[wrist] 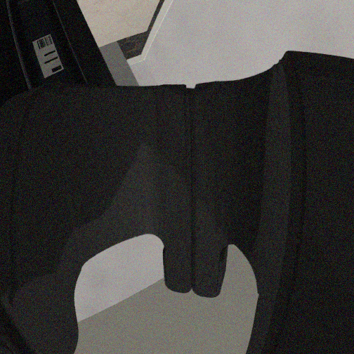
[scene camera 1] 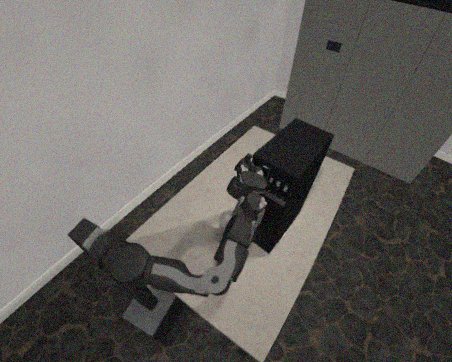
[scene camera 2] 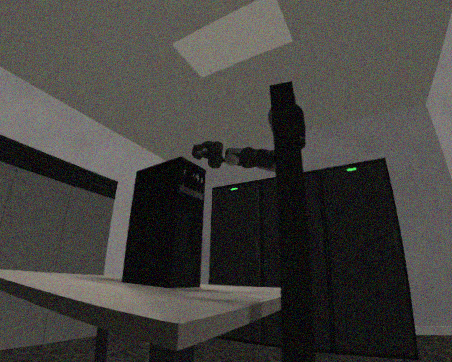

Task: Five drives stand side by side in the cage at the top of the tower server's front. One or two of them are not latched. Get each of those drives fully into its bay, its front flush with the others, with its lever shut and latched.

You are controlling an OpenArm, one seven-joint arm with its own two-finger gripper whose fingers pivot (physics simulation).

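The black tower server stands upright on the table. The drives show as a row of small pale marks at the top of its front; the arm hides part of the row in scene camera 1's view. In the wrist view, a black drive front with a barcode label shows at the upper left. My gripper is shut and empty, at about the height of the tower's top, by its front. Wall and ceiling show behind its fingertips in the wrist view. Lever and latch states are too dark to tell.
The pale table carries the tower. A white wall runs along one side. Grey cabinets stand behind the tower, and dark cabinets with green lights show in scene camera 2's view.
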